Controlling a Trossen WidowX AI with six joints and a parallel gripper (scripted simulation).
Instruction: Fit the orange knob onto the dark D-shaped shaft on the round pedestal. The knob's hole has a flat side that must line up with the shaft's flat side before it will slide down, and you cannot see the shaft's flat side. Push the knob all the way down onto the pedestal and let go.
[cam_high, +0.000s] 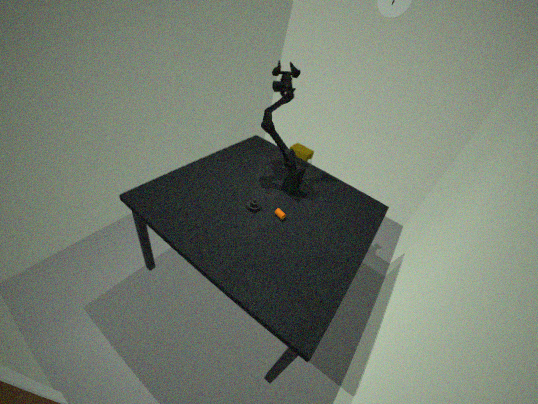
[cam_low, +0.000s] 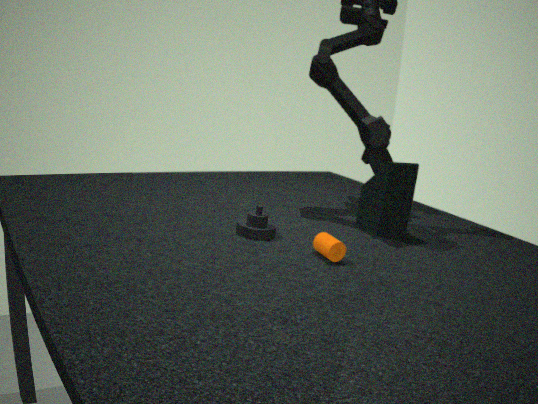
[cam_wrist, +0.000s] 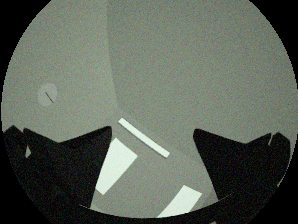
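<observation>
Now: gripper tip 690 mm above the orange knob, 590 mm short of it and 490 mm to the right of it. Also, from my gripper tip: round dark pedestal 680 mm below, 630 mm ahead, 320 mm to the left.
</observation>
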